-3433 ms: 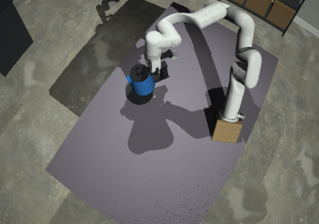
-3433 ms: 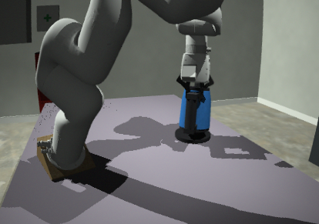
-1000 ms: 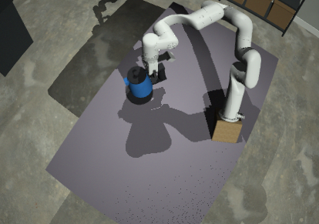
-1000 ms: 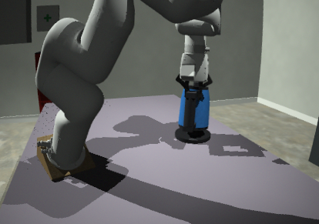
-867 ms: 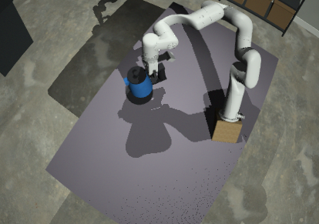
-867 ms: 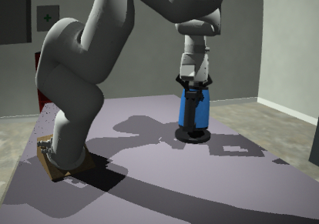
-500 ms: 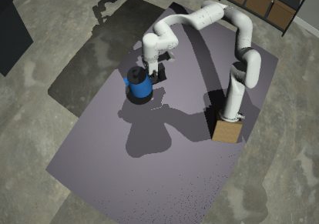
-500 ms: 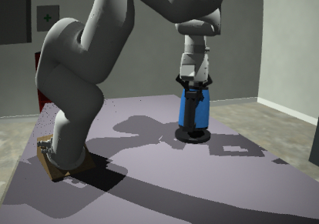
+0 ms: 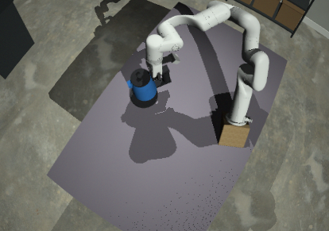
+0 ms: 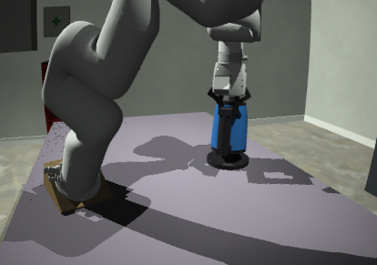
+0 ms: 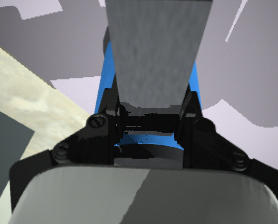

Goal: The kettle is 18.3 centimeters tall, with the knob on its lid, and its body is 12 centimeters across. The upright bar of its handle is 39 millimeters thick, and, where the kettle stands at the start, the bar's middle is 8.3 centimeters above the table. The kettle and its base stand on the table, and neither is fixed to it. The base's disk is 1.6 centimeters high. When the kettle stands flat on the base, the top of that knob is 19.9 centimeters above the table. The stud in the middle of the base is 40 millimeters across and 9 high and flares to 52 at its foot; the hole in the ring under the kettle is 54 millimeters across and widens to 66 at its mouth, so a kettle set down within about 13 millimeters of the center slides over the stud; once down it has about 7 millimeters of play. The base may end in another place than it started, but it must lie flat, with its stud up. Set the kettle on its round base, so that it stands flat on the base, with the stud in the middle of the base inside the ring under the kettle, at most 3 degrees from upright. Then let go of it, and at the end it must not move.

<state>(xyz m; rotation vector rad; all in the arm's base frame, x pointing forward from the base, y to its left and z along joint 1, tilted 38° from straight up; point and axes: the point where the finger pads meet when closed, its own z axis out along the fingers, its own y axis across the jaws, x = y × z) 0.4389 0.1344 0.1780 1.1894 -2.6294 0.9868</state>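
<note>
Now: the blue kettle 2 cm ahead of my hand, 2 cm to the left of it and 5 cm below it. Also, from my hand: round black base (4 cm ahead, 4 cm to the left, 18 cm below).
</note>
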